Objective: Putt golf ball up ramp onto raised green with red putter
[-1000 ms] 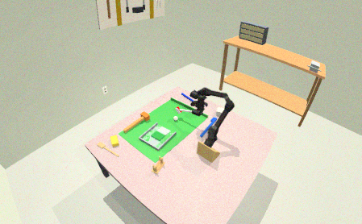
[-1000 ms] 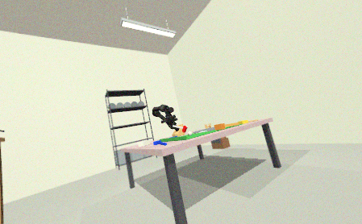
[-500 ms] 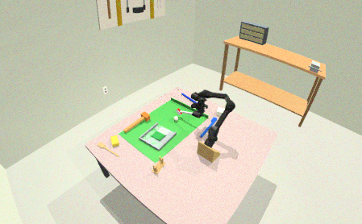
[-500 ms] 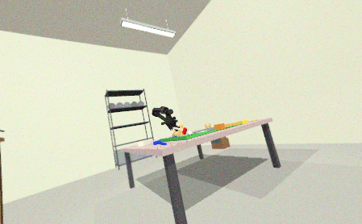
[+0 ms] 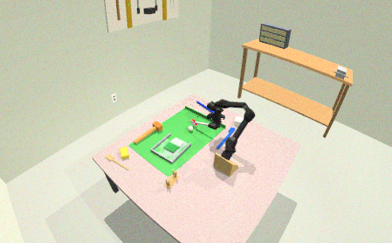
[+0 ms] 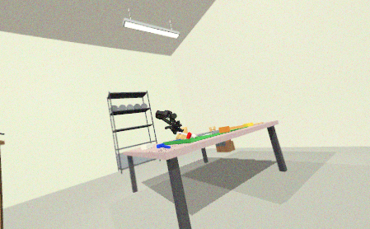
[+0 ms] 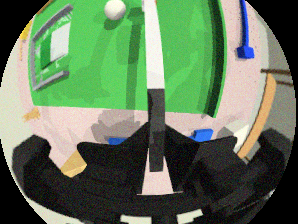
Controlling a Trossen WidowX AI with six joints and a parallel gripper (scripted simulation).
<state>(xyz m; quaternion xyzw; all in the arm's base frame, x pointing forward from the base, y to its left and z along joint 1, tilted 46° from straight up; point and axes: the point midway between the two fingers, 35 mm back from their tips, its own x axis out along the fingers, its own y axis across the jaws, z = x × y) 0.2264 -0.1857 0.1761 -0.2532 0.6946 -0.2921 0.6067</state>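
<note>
Now: the putter 120 mm ahead of my gripper tip. The rest, counted from my gripper tip: yellow block (620 mm to the left, 470 mm ahead, 60 mm below); white box (290 mm to the right, 90 mm behind, 50 mm below).
</note>
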